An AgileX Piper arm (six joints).
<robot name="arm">
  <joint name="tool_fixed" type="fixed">
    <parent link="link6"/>
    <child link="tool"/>
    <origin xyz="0 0 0" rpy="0 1.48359 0"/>
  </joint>
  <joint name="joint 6" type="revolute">
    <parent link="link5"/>
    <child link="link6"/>
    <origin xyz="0.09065 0 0.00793" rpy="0 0 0"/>
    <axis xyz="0.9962 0 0.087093"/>
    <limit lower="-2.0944" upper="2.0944"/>
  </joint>
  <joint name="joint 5" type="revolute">
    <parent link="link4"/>
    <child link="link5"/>
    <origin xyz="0 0 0" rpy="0 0 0"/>
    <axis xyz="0 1 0"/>
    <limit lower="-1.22" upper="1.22"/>
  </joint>
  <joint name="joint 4" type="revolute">
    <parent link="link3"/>
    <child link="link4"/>
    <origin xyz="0.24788 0 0.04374" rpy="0 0 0"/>
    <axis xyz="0.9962 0 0.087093"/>
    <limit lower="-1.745" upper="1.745"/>
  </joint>
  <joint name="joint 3" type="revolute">
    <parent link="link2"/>
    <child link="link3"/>
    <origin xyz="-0.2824 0 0.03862" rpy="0 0 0"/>
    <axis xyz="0 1 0"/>
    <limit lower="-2.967" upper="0"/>
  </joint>
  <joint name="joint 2" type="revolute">
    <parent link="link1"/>
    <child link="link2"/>
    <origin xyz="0 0 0" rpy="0 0 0"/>
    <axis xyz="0 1 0"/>
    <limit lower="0" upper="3.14"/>
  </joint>
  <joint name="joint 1" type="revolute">
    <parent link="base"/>
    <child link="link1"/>
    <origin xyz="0 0 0.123" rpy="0 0 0"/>
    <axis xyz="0 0 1"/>
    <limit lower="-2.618" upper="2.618"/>
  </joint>
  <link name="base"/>
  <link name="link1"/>
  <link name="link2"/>
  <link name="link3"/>
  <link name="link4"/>
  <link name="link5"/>
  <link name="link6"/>
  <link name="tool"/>
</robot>
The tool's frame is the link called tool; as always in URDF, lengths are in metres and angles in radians.
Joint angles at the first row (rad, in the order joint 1, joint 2, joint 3, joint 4, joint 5, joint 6):
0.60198, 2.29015, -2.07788, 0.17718, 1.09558, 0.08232
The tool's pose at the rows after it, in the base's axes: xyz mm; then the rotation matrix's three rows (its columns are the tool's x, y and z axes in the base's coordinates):
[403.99, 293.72, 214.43], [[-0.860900, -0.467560, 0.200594], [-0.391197, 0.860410, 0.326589], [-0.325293, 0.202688, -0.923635]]
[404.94, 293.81, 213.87], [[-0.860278, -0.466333, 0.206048], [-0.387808, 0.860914, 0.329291], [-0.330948, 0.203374, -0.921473]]
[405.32, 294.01, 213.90], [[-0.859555, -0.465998, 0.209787], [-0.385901, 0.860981, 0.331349], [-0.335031, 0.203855, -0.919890]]
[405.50, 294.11, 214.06], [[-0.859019, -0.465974, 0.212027], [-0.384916, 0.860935, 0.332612], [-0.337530, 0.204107, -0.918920]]
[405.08, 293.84, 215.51], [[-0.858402, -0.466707, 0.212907], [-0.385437, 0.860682, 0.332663], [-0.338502, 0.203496, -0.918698]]
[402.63, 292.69, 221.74], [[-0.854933, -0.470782, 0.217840], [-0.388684, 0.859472, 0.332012], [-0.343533, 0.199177, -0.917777]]
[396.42, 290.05, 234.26], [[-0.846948, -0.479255, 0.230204], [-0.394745, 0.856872, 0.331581], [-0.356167, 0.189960, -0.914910]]
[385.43, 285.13, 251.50], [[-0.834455, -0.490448, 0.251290], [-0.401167, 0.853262, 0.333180], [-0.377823, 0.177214, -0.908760]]
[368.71, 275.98, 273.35], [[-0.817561, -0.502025, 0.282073], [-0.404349, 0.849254, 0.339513], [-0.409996, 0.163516, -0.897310]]
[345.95, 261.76, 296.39], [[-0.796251, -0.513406, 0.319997], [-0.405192, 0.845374, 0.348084], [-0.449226, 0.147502, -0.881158]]
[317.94, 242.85, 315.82], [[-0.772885, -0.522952, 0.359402], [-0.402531, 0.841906, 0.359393], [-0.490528, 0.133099, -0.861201]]
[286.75, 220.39, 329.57], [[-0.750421, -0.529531, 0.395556], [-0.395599, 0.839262, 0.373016], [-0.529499, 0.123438, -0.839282]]
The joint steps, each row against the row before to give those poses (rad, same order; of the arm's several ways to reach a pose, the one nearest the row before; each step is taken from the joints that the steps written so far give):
-0.00179, 0.00436, 0.00003, 0.00034, -0.00988, 0.00042
-0.00083, 0.00163, -0.00003, 0.00011, -0.00789, 0.00041
-0.00002, 0.00023, 0.00003, 0.00001, -0.00480, 0.00041
0.00000, -0.00016, 0.00001, -0.00001, -0.00260, 0.00012
0.00012, -0.00322, 0.00030, -0.00077, 0.00203, -0.00001
0.00158, -0.01648, 0.00608, -0.00507, 0.00592, 0.00002
0.00439, -0.03921, 0.02302, -0.01074, 0.00441, -0.00001
0.00718, -0.06600, 0.05172, -0.01496, -0.00689, 0.00001
0.00775, -0.09779, 0.08537, -0.01669, -0.02047, -0.00001
0.00774, -0.12557, 0.11725, -0.01949, -0.03276, -0.00001
0.00687, -0.14471, 0.14458, -0.01795, -0.04460, 0.00002
0.00438, -0.15338, 0.15656, -0.01294, -0.04717, 0.00000

